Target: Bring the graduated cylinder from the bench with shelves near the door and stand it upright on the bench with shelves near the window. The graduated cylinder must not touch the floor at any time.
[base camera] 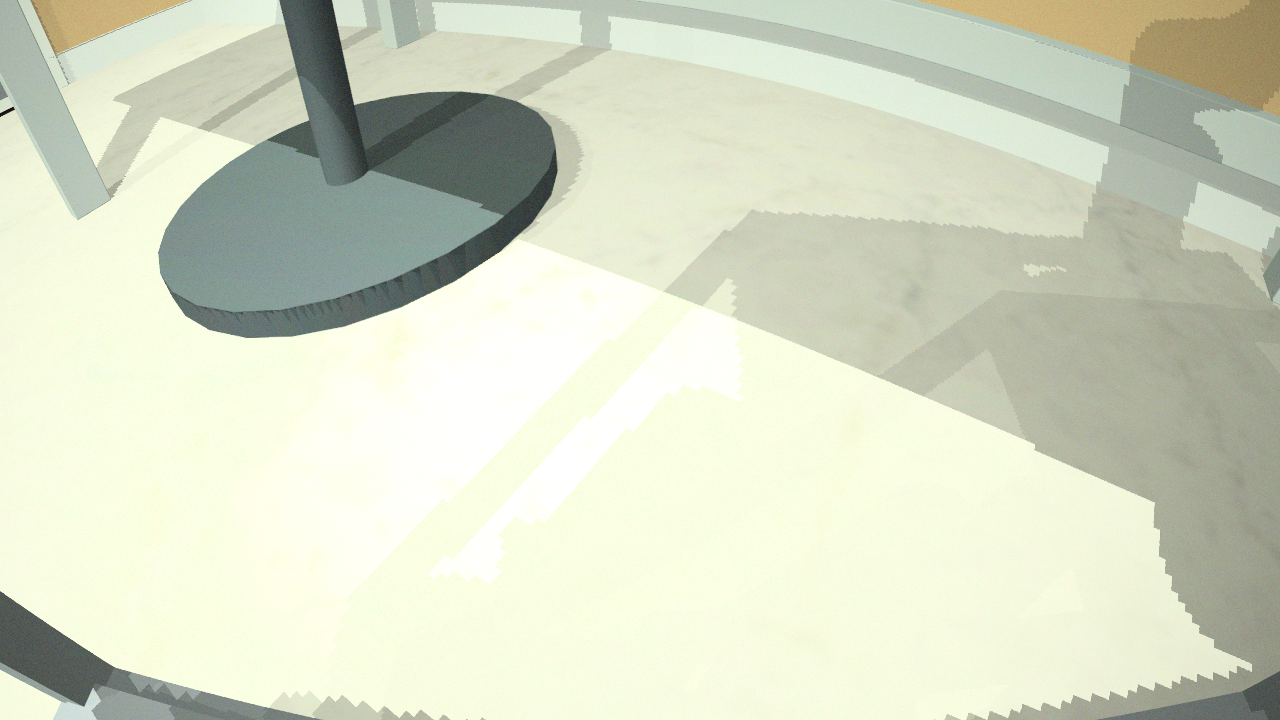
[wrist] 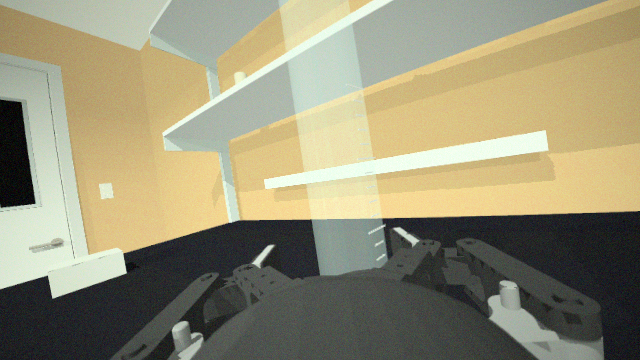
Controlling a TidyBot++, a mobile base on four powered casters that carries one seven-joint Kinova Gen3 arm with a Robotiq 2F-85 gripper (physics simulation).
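Places are measured from the arm's base along level axes (x left, y down, z back), in millimetres.
Where they show: gripper, between the fingertips: (wrist: 335, 249).
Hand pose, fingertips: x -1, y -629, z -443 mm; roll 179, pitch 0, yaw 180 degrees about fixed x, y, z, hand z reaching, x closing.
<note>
Things, the pixels of their top centre, and the offset from my fingertips. "spot": a spot on its surface instead. Level surfaces: height alone.
- graduated cylinder, a spot on its surface: (wrist: 335, 140) spot: dx -9, dy -74, dz +48 mm
- dark bench top, height of its surface: dy +112 mm
- small cream object, a spot on its surface: (wrist: 240, 77) spot: dx +279, dy -500, dz -640 mm
- white block, centre of its top: (wrist: 87, 258) dx +606, dy +54, dz -291 mm
- round stool base, centre of its top: (base camera: 347, 174) dx +352, dy +996, dz -257 mm
- pale leg, a spot on its surface: (base camera: 58, 125) spot: dx +824, dy +893, dz -310 mm
The graduated cylinder (wrist: 335, 140) is a tall, clear, pale blue tube with white marks along its right side. It stands upright on the dark bench top (wrist: 175, 257) in the wrist view, and its top runs out of the picture. My gripper (wrist: 335, 249) is open. The cylinder appears between the two fingertips, closer to the right one, with space on its left. How far it stands in past the tips is hard to tell, and its foot is hidden behind the gripper body. The cylinder does not show in the base camera view.
Wall shelves (wrist: 425, 45) hang above the bench, with a small cream object (wrist: 240, 77) on one. A white bar (wrist: 460, 151) is on the wall. A white block (wrist: 89, 272) and a door (wrist: 50, 220) are at left. A round stool base (base camera: 313, 241) stands near a pale leg (base camera: 58, 125).
</note>
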